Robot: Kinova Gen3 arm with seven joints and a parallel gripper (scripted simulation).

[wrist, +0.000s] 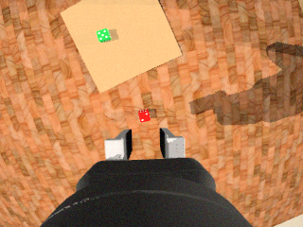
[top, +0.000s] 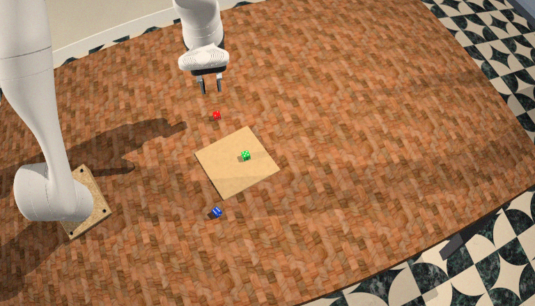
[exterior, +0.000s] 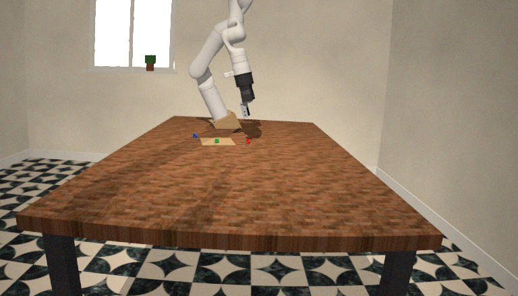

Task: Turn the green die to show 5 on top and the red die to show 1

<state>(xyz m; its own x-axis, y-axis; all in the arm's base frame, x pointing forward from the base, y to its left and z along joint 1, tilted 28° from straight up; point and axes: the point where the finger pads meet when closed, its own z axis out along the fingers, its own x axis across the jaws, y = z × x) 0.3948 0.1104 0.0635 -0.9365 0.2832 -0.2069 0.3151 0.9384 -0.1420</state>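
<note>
Now: hand 13 cm above the red die, 1 cm to the right of it and 1 cm short of it. The rest, counted from my hand: tan mat (13 cm below, 12 cm to the right, 1 cm behind); green die (12 cm to the right, 12 cm below, 1 cm ahead); blue die (21 cm to the right, 13 cm below, 10 cm behind).
</note>
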